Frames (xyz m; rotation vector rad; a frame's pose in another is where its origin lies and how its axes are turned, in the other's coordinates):
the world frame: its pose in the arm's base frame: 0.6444 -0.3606 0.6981 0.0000 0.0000 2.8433
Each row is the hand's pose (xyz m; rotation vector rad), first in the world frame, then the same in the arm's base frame.
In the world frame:
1: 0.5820 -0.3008 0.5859 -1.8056 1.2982 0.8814
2: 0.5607 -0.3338 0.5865 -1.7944 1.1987 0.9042
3: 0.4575 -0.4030 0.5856 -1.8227 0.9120 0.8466
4: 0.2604 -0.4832 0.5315 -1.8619 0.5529 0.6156
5: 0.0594 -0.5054 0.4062 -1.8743 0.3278 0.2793
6: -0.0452 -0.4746 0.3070 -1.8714 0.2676 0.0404
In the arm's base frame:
1: 0.1765 0.0980 1.2840 1.6151 1.6573 -1.1045
2: 0.2066 0.1232 1.2846 1.5214 1.6726 -1.1684
3: 0.3255 0.1591 1.2837 1.2773 1.8156 -1.3365
4: 0.5375 0.1778 1.2296 0.9742 2.0812 -1.5765
5: 0.7362 0.1399 1.1043 0.7910 2.3687 -1.7961
6: 0.8271 0.0798 1.0051 -0.7002 -2.3364 1.7497

